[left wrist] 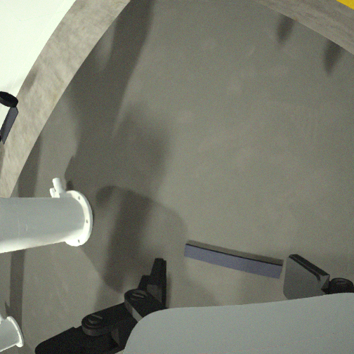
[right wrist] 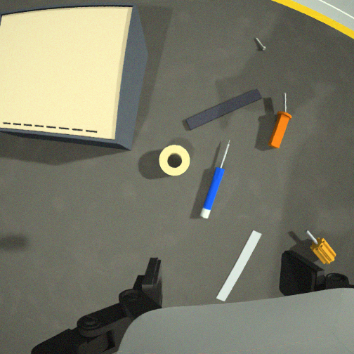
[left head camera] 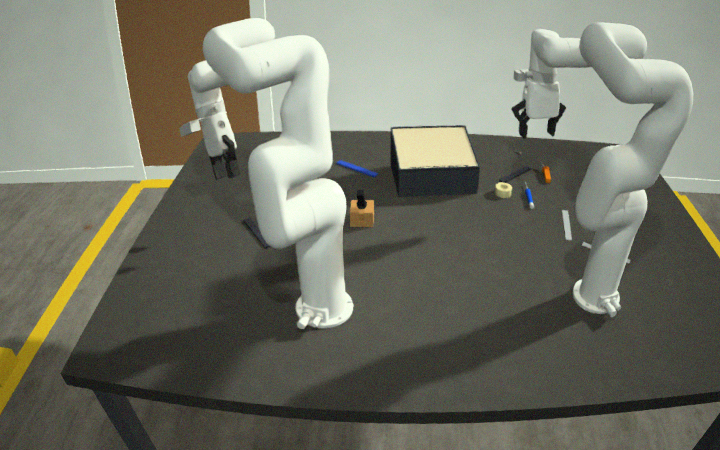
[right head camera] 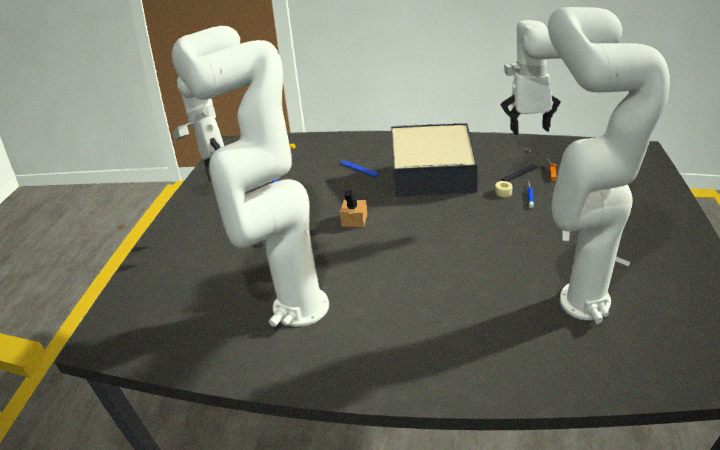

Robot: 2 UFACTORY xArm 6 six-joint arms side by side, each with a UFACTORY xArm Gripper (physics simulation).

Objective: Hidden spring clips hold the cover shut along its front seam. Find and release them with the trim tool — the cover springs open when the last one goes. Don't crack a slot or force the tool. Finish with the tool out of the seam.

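Places are measured from the left arm's base along level axes (x ahead, y left, z up), in millimetres.
Pixels of known places: left gripper, fingertip midpoint: [left head camera: 227,177]; right gripper, fingertip midpoint: [left head camera: 536,135] [right head camera: 530,131]; left arm's base, link origin: [left head camera: 324,308] [right head camera: 301,307]; right arm's base, link origin: [left head camera: 595,296] [right head camera: 585,301].
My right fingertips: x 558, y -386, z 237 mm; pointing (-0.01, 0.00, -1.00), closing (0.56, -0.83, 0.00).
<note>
Ahead of a thing's pixels: the offset from my right fingertips to its top centre. "*": to the spot under its first point.
The cream cover @[dx +76, dy +305, dz -106 mm] [left head camera: 435,147] [right head camera: 432,144] [right wrist: 60,70] lies shut and flat on the dark box [left head camera: 438,181] [right head camera: 436,180] [right wrist: 132,95]. A row of short dark slots [right wrist: 50,127] runs along one cover edge in the right wrist view. A brown block @[* dx -233, dy +417, dz -206 mm] [left head camera: 362,216] [right head camera: 353,216] holds an upright black piece @[dx -221, dy +424, dz -123 mm] [left head camera: 361,200] [right head camera: 349,200] left of the box; I cannot tell whether it is the trim tool. My left gripper [left head camera: 224,173] [left wrist: 227,277] is open above the table's left side. My right gripper [left head camera: 537,134] [right head camera: 530,130] [right wrist: 222,275] is open, raised right of the box.
A blue bar @[dx +52, dy +543, dz -231 mm] [left head camera: 356,168] [right head camera: 359,168] lies left of the box. A dark strip @[dx -353, dy +671, dz -232 mm] [left head camera: 255,232] [left wrist: 232,260] lies farther left. Right of the box are a tape roll [right wrist: 164,160], blue screwdriver [right wrist: 213,191], orange-handled tool [right wrist: 280,131], dark strip [right wrist: 224,109] and white strip [right wrist: 239,265].
</note>
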